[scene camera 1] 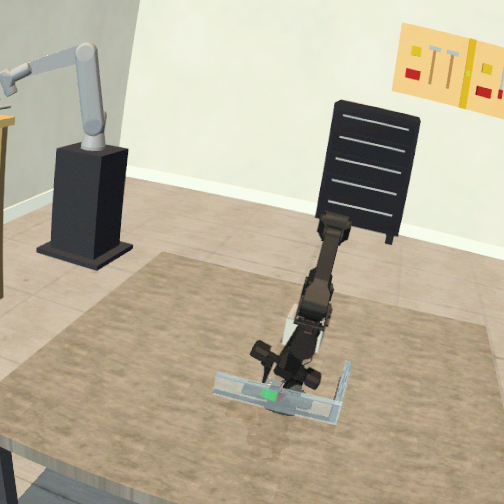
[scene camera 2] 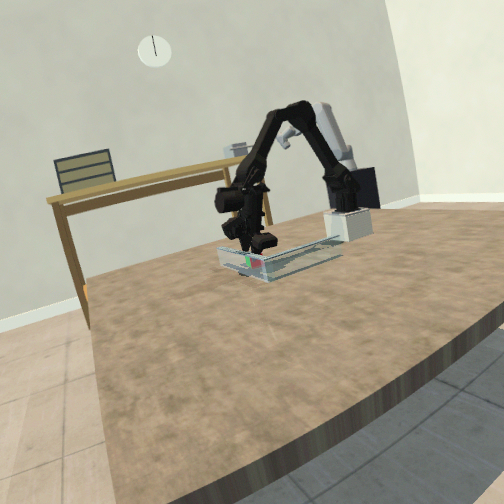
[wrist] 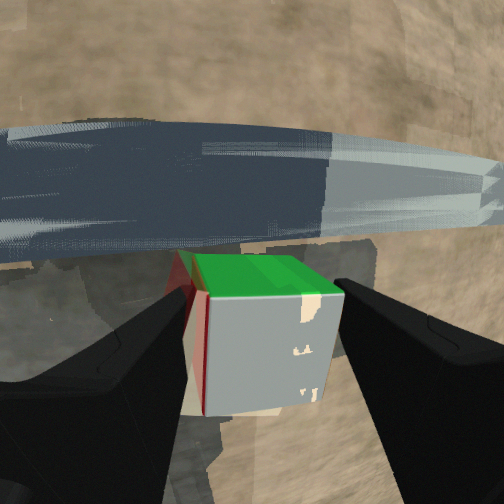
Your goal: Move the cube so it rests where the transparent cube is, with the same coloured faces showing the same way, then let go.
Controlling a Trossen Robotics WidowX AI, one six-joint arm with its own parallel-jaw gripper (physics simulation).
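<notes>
The cube (wrist: pixel 258 335) has a green face, a red face and a pale grey face. In the wrist view it sits between my two black fingers, which touch its sides. My gripper (wrist: pixel 262 345) is shut on it, close to the table. In scene camera 1 the cube (scene camera 1: pixel 270 394) shows as a green patch under my gripper (scene camera 1: pixel 285 385), against the L-shaped grey rail (scene camera 1: pixel 290 392). In scene camera 2 green and red show at the cube (scene camera 2: pixel 250 262) below the gripper (scene camera 2: pixel 252 243). I cannot pick out the transparent cube apart from the real one.
The L-shaped rail (scene camera 2: pixel 285 260) lies on the wooden table top. A second arm on a black pedestal (scene camera 1: pixel 85 195) stands far left. A black slatted panel (scene camera 1: pixel 368 170) stands behind my arm. A wooden table (scene camera 2: pixel 150 195) is beyond.
</notes>
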